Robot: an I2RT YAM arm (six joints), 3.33 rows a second.
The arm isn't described. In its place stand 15 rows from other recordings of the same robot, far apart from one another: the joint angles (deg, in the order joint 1, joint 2, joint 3, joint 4, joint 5, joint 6), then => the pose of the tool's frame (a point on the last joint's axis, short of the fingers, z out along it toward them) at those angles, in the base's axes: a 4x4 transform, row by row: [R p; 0 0 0 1], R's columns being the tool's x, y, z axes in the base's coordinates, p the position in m.
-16.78, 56.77, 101.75, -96.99, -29.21, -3.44 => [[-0.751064, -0.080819, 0.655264, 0.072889], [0.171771, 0.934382, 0.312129, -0.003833], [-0.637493, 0.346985, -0.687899, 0.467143], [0, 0, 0, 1]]
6.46, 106.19, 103.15, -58.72, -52.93, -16.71 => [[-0.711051, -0.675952, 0.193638, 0.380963], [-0.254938, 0.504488, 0.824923, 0.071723], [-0.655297, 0.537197, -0.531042, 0.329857], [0, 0, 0, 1]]
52.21, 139.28, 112.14, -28.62, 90.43, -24.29 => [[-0.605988, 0.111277, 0.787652, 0.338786], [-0.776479, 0.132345, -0.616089, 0.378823], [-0.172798, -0.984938, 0.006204, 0.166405], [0, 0, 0, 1]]
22.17, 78.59, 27.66, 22.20, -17.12, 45.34 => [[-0.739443, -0.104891, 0.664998, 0.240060], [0.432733, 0.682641, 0.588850, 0.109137], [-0.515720, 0.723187, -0.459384, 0.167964], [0, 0, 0, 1]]
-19.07, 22.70, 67.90, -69.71, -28.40, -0.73 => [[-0.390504, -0.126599, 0.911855, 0.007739], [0.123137, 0.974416, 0.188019, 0.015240], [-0.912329, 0.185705, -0.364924, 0.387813], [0, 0, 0, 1]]
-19.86, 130.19, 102.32, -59.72, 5.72, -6.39 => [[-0.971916, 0.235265, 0.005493, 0.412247], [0.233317, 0.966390, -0.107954, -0.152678], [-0.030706, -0.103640, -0.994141, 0.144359], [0, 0, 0, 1]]
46.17, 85.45, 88.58, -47.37, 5.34, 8.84 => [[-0.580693, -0.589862, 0.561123, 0.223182], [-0.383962, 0.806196, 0.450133, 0.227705], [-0.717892, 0.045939, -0.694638, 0.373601], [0, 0, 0, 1]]
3.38, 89.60, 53.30, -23.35, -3.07, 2.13 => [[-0.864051, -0.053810, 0.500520, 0.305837], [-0.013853, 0.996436, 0.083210, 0.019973], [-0.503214, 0.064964, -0.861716, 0.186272], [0, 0, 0, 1]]
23.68, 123.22, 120.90, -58.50, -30.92, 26.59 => [[-0.971927, -0.155380, 0.176677, 0.416514], [-0.006946, 0.769537, 0.638564, 0.202639], [-0.235179, 0.619411, -0.749013, 0.293116], [0, 0, 0, 1]]
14.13, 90.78, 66.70, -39.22, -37.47, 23.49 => [[-0.977430, -0.075487, 0.197311, 0.302799], [0.080161, 0.731607, 0.676997, 0.098560], [-0.195459, 0.677534, -0.709044, 0.240942], [0, 0, 0, 1]]
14.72, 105.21, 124.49, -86.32, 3.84, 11.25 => [[-0.917976, -0.050133, 0.393455, 0.332767], [-0.039911, 0.998620, 0.034125, 0.084959], [-0.394623, 0.015622, -0.918710, 0.404940], [0, 0, 0, 1]]
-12.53, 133.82, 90.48, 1.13, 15.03, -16.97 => [[-0.743173, 0.188322, 0.642050, 0.488466], [-0.123598, 0.904422, -0.408344, -0.118016], [-0.657584, -0.382826, -0.648866, 0.106654], [0, 0, 0, 1]]
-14.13, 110.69, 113.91, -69.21, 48.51, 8.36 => [[-0.809936, 0.581236, 0.078543, 0.375786], [0.303219, 0.529580, -0.792214, -0.122099], [-0.502058, -0.617827, -0.605167, 0.345001], [0, 0, 0, 1]]
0.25, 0.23, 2.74, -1.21, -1.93, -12.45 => [[0.030352, -0.032245, 0.999019, 0.107682], [-0.215335, 0.975799, 0.038038, 0.001669], [-0.976068, -0.216278, 0.022674, 0.187719], [0, 0, 0, 1]]
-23.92, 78.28, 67.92, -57.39, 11.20, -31.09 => [[-0.964622, -0.038706, 0.260781, 0.234328], [-0.126279, 0.936145, -0.328155, -0.111502], [-0.231427, -0.349477, -0.907914, 0.286149], [0, 0, 0, 1]]
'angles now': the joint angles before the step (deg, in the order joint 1, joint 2, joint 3, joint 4, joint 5, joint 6). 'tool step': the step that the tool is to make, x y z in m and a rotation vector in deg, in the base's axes. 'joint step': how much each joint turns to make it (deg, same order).
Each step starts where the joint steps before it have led.
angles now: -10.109 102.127 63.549 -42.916 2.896 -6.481
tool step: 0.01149 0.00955 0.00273 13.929 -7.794 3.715
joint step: 0.328 -0.001 0.000 5.267 -15.431 -0.414
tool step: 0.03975 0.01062 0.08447 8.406 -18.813 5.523
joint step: 1.596 -2.623 13.442 1.486 -11.847 0.699
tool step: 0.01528 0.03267 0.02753 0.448 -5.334 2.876
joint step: 5.245 0.262 5.093 1.552 0.547 2.732
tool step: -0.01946 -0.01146 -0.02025 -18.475 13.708 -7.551
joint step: -0.044 0.461 -0.480 -12.764 20.262 -3.454
